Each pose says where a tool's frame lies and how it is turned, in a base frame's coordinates. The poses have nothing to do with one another.
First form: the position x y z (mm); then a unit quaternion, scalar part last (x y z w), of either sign.
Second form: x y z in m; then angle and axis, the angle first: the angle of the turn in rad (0 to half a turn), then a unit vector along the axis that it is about. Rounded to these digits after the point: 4 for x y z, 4 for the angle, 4 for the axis.
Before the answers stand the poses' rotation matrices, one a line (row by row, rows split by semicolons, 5 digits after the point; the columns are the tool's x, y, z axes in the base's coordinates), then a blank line. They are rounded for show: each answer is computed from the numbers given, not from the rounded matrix.
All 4 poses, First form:
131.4 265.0 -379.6 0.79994 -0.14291 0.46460 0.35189
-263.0 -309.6 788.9 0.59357 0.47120 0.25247 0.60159
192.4 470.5 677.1 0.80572 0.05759 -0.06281 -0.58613
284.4 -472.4 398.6 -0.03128 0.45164 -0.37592 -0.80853
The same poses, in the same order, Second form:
0.52745 -0.55561 0.64272; 0.09834 -0.71150 -0.69577; 0.84388 0.43019 -0.32065
0.42846 0.25561 0.86665; 0.86314 0.16787 -0.47624; -0.26722 0.95209 -0.14870
0.98548 0.01917 -0.16873; 0.16643 -0.30627 0.93728; -0.03370 -0.95175 -0.30501
0.30941 -0.63614 -0.70682; 0.57963 0.71541 -0.39015; 0.75385 -0.28898 0.59008

0.1314 0.2650 -0.3796 2.4224 0.8546 -0.1527 0.4963
-0.2630 -0.3096 0.7889 1.8506 0.7431 0.5899 0.3161
0.1924 0.4705 0.6771 1.8890 -0.9945 -0.0711 0.0775
0.2844 -0.4724 0.3986 1.2583 0.0532 -0.7675 0.6388

